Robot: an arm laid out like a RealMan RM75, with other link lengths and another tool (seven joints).
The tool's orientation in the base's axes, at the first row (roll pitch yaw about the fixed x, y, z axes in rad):
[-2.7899 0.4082 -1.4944]
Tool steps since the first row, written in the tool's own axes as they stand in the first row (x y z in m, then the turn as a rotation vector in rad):
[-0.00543 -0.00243 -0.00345 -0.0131 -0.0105 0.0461]
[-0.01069 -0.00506 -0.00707 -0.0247 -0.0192 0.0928]
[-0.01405 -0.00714 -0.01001 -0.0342 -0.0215 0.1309]
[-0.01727 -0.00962 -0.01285 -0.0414 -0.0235 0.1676]
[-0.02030 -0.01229 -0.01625 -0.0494 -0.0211 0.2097]
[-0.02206 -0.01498 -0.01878 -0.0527 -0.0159 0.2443]
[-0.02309 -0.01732 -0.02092 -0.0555 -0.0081 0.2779]
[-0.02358 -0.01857 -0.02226 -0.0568 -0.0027 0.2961]
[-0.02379 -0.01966 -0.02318 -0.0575 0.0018 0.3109]
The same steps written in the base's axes. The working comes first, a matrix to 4 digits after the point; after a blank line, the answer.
The tool's axes in the first row as the columns of a matrix, in the base's axes (used below as rounded here):
[0.0701 -0.9465 0.3150]
[-0.9152 0.0647 0.3979]
[-0.3970 -0.3162 -0.8617]

[0.00083 0.00344 0.00590 0.0235 0.0297 -0.0312]
[0.00181 0.00664 0.01194 0.0457 0.0583 -0.0641]
[0.00262 0.00841 0.01646 0.0592 0.0820 -0.0924]
[0.00385 0.01007 0.02097 0.0721 0.1031 -0.1206]
[0.00509 0.01132 0.02595 0.0826 0.1273 -0.1544]
[0.00672 0.01175 0.02968 0.0883 0.1444 -0.1846]
[0.00818 0.01169 0.03267 0.0913 0.1608 -0.2149]
[0.00891 0.01152 0.03441 0.0918 0.1696 -0.2317]
[0.00964 0.01128 0.03564 0.0922 0.1764 -0.2456]

